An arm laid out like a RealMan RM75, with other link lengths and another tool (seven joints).
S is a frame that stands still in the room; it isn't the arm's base.
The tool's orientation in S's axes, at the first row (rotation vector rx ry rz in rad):
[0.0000, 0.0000, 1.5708]
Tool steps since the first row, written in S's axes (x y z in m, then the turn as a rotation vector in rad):
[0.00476, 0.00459, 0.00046, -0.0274, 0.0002, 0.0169]
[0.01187, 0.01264, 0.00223, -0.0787, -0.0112, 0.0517]
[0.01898, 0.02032, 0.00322, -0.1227, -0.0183, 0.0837]
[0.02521, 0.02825, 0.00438, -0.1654, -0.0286, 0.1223]
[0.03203, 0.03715, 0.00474, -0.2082, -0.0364, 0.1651]
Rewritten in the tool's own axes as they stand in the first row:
[0.00459, -0.00476, 0.00046, 0.0002, 0.0274, 0.0169]
[0.01264, -0.01187, 0.00223, -0.0112, 0.0787, 0.0517]
[0.02032, -0.01898, 0.00322, -0.0183, 0.1227, 0.0837]
[0.02825, -0.02521, 0.00438, -0.0286, 0.1654, 0.1223]
[0.03715, -0.03203, 0.00474, -0.0364, 0.2082, 0.1651]

